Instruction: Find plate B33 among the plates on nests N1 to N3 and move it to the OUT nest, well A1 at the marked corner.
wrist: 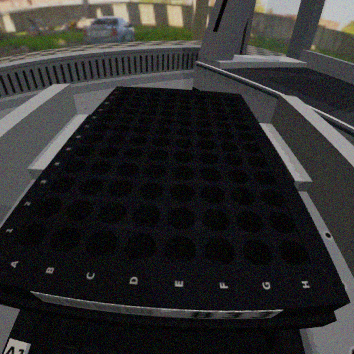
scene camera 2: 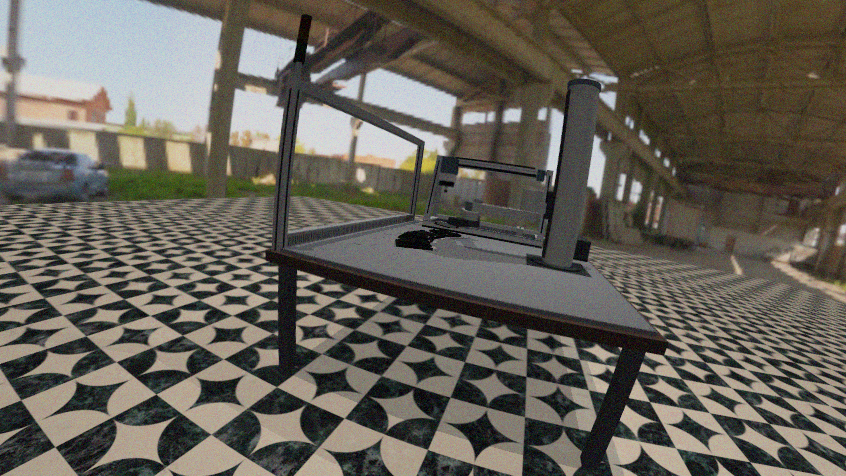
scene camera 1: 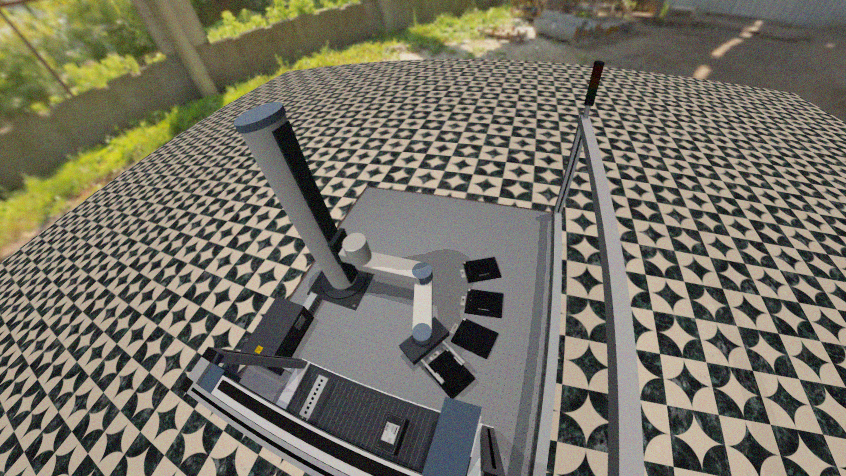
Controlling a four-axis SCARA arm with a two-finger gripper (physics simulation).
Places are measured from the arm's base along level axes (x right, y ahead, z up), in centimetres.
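Where they show: gripper, between the fingertips: [wrist: 174, 105] [scene camera 2: 444, 222] [scene camera 1: 453, 373]; arm's base, origin of its link: [scene camera 2: 555, 266] [scene camera 1: 344, 279].
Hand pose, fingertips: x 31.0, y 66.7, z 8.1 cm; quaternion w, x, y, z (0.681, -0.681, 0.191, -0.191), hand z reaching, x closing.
Note:
Things, the pixels of their top centre, and the offset from my fingertips. "pt": a spot on its surface instead.
- black plate, centre of its top: [wrist: 172, 135] [scene camera 1: 449, 369] dz -0.4, dx -1.2, dy -2.0 cm
- dark nest, centre of its top: [wrist: 168, 208] [scene camera 1: 449, 372] [scene camera 2: 445, 231] dz -5.1, dx -1.2, dy -1.9 cm
- white A1 mark, a spot on its surface: [wrist: 16, 348] pt dz -5.7, dx -9.9, dy -5.1 cm
- dark box, a spot on its surface: [scene camera 1: 272, 334] pt dz +4.6, dx +10.9, dy -76.8 cm
- blue block, a spot on its surface: [scene camera 1: 454, 436] pt dz +41.9, dx +22.6, dy +7.1 cm
- slotted rail, a spot on its surface: [wrist: 145, 66] pt dz -5.6, dx +12.7, dy +33.7 cm
A black plate [scene camera 1: 454, 375] [wrist: 182, 192] with rows A to H lies level between my fingers. Its front label is seen nearly edge-on and is not readable. My gripper [scene camera 1: 447, 364] [wrist: 174, 105] is shut on this plate by its two sides and holds it a little above a dark nest [wrist: 160, 342]. The white A1 mark [wrist: 16, 348] shows below the plate's A1 corner. Which nest this is cannot be told. Three other black plates [scene camera 1: 482, 269] [scene camera 1: 485, 303] [scene camera 1: 475, 338] stand in an arc beside it, their codes too small to read. In scene camera 2 the plates overlap.
The arm's column [scene camera 1: 292, 201] [scene camera 2: 576, 177] stands at the table's side. A dark box [scene camera 1: 272, 334] is near it. A framed machine with a ribbed dark bed [scene camera 1: 354, 408] and a blue block [scene camera 1: 454, 436] lies close to the held plate. A slotted rail [wrist: 145, 66] runs behind.

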